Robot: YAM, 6 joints.
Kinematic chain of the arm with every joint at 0, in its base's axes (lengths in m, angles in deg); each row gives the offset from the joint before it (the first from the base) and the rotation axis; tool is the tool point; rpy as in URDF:
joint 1: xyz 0 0 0.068 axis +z
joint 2: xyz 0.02 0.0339 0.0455 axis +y
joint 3: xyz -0.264 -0.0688 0 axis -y
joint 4: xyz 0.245 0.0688 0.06 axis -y
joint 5: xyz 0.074 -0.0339 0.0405 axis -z
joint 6: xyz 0.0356 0 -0.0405 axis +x
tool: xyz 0 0 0 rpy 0 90 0
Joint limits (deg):
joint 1: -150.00..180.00
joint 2: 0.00..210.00
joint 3: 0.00..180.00
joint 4: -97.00..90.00
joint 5: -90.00..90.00
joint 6: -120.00..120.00
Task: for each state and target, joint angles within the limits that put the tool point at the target. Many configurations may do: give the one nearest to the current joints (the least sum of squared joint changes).
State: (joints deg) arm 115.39 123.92 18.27 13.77 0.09 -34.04
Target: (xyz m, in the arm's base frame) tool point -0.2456 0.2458 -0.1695
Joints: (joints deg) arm 134.82 164.61 69.31 24.37 -1.57 -34.04
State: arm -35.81 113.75 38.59 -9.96 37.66 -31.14
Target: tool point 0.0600 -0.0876 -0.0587
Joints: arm -44.35 144.94 25.41 -8.50 35.55 -31.14
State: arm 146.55 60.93 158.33 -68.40 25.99 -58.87
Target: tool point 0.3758 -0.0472 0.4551
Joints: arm 170.21 30.24 168.65 -78.55 29.21 -58.87
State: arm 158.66 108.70 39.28 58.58 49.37 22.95
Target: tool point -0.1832 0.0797 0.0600
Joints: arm 164.57 104.13 9.21 55.97 52.05 22.95
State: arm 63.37 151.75 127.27 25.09 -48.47 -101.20
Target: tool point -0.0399 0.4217 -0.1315
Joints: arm 91.54 164.75 86.16 13.83 -53.34 -101.20
